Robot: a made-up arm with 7 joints.
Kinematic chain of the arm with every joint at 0, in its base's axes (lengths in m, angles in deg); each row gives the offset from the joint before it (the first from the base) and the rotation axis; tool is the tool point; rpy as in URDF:
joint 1: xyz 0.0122 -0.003 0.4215 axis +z
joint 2: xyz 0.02 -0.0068 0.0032 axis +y
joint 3: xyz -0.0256 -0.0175 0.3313 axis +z
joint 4: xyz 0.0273 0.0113 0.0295 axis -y
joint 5: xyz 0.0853 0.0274 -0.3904 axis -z
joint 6: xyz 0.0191 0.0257 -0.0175 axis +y
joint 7: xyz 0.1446 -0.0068 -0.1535 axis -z
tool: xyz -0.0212 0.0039 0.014 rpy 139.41 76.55 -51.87
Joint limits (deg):
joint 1: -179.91..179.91
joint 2: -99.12..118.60
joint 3: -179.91..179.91
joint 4: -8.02..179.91
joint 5: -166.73..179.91
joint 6: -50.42..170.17
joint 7: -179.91..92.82
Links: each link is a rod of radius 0.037 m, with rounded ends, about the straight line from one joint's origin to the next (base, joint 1, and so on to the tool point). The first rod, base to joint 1, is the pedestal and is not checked.
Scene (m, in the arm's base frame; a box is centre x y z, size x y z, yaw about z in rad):
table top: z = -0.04
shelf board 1: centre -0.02 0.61 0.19 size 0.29 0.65 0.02 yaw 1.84
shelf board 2: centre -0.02 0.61 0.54 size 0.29 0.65 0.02 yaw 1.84
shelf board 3: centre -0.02 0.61 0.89 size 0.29 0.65 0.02 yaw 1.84
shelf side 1: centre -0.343 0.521 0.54 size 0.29 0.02 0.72 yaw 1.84
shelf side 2: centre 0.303 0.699 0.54 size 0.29 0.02 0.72 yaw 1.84
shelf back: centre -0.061 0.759 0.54 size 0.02 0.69 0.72 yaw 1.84
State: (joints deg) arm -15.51 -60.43 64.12 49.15 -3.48 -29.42 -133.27
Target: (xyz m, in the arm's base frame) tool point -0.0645 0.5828 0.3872
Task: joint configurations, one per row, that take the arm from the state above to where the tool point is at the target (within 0.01 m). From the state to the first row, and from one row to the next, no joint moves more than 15 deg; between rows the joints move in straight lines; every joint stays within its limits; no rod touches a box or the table.
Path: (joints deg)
1: -10.83 -65.17 56.71 36.52 1.88 -35.81 -132.67
2: -6.16 -69.92 49.29 23.88 7.24 -42.20 -132.08
3: -2.51 -69.91 60.12 15.89 3.31 -44.94 -132.18
4: 1.14 -69.90 70.94 7.89 -0.61 -47.68 -132.29
5: 4.79 -69.89 81.77 -0.11 -4.54 -50.42 -132.40
6: -2.28 -70.85 84.36 14.55 -7.56 -42.59 -132.88
7: -9.35 -71.80 86.94 29.20 -10.58 -34.76 -133.36
8: -16.42 -72.75 89.53 43.86 -13.59 -26.93 -133.84

